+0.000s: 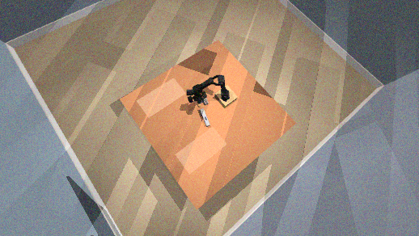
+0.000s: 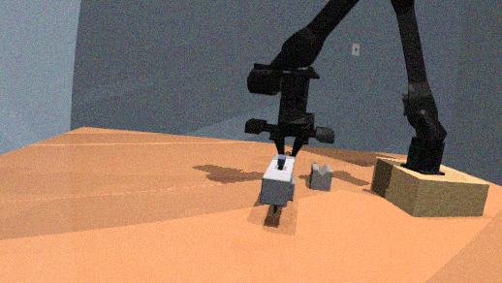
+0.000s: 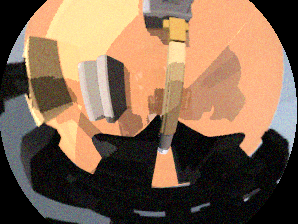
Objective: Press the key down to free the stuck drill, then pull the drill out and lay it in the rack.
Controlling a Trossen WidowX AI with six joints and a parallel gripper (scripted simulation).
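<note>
Right now the tan drill is 3 cm to the left of my gripper tip, 3 cm above it and 2 cm ahead of it. The rest, counted from my gripper tip: grey notched rack (7 cm to the left, 5 cm behind); dark blue key (20 cm to the left, 11 cm ahead, 4 cm above).
</note>
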